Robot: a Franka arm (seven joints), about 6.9 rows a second.
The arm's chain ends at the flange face. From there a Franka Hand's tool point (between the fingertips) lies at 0.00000 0.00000 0.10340 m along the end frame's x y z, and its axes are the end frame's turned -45 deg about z.
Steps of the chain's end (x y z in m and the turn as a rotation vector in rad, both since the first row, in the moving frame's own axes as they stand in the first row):
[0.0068, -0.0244, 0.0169, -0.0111, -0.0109, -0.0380]
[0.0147, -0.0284, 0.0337, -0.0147, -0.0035, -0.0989]
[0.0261, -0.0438, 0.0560, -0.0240, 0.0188, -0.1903]
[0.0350, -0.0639, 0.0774, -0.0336, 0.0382, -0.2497]
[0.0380, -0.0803, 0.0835, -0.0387, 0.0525, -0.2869]
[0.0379, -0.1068, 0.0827, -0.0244, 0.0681, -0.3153]
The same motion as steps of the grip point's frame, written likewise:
[0.0205, -0.0124, 0.0169, -0.0001, -0.0156, -0.0380]
[0.0292, -0.0088, 0.0337, -0.0079, -0.0129, -0.0989]
[0.0493, -0.0094, 0.0560, -0.0303, -0.0037, -0.1903]
[0.0709, -0.0153, 0.0773, -0.0508, 0.0033, -0.2497]
[0.0856, -0.0235, 0.0833, -0.0645, 0.0098, -0.2869]
[0.1065, -0.0426, 0.0824, -0.0654, 0.0309, -0.3153]

